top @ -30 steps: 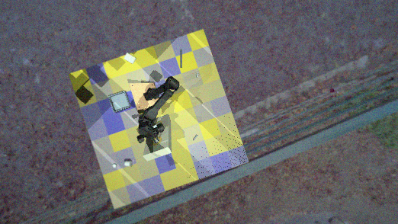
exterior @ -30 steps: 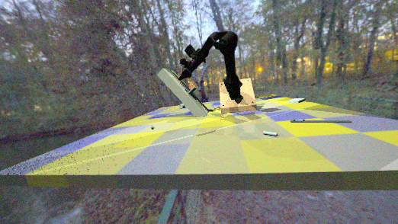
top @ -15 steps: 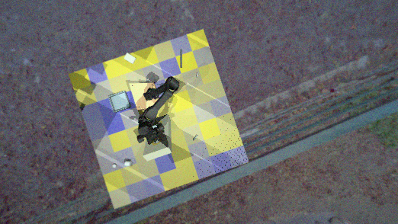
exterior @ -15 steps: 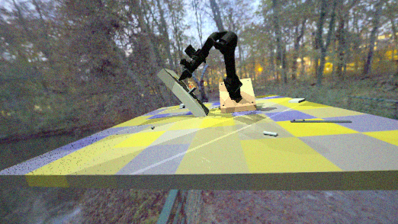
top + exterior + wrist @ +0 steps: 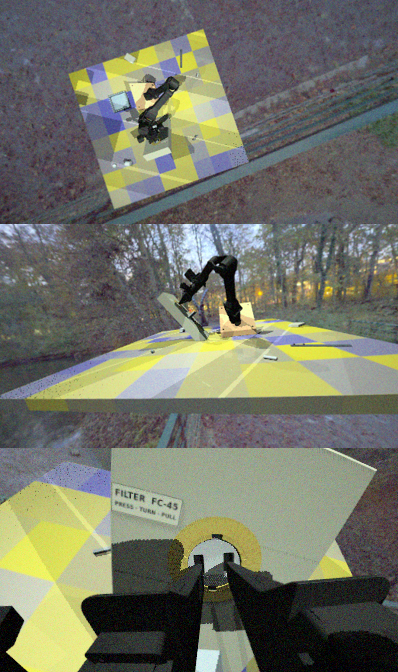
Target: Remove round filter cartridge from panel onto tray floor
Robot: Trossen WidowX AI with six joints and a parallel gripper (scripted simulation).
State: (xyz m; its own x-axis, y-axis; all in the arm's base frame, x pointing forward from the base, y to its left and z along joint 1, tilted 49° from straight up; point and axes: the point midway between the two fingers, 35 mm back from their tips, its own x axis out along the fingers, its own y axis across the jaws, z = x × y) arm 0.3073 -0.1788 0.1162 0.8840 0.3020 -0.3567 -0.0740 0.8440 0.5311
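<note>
The round filter cartridge is 20 mm ahead of my gripper tip and 10 mm below it. From my gripper tip the other things lie so: white cylinder 400 mm to the right, 230 mm below, 100 mm ahead; then cream service panel 90 mm below, 30 mm behind; then grey-rimmed tray 440 mm behind, 240 mm to the right, 240 mm below.
</note>
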